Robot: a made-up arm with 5 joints.
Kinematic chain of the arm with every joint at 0, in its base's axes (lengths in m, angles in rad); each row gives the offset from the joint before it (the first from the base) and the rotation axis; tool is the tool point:
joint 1: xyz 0 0 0.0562 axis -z
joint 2: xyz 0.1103 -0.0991 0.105 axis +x
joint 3: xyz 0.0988 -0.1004 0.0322 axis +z
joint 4: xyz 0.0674 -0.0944 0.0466 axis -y
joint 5: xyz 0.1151 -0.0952 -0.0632 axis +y
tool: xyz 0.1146 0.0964 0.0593
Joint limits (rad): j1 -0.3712..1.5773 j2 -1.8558..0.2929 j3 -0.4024..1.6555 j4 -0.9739..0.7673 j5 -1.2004..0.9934
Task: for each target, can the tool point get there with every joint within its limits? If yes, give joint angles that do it. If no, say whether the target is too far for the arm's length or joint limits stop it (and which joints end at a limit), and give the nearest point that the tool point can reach.
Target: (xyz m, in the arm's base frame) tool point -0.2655 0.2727 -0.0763
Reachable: no: joint limits stop it (at a limit: joint 1, joint 3, joint 4) | nearest point 0.2045 0.2383 0.0307 | short by 0.483 m
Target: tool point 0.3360 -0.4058 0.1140
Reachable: yes | joints 0.2696 -0.3431 0.0854 -0.7828 0.2262
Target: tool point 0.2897 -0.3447 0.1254
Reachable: yes | joints 0.7693 -0.9633 0.9204 -0.3768 -0.2589
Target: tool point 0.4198 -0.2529 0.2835
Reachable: yes | joints 0.0448 -0.4884 0.0790 -0.6626 -0.9214
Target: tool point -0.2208 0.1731 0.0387
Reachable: no: joint limits stop it (at a limit: joint 1, joint 3, joint 4) | nearest point 0.1989 0.2497 0.0678 | short by 0.428 m
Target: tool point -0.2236 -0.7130 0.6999
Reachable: no: too far | nearest point -0.1567 -0.4996 0.4767 | short by 0.316 m
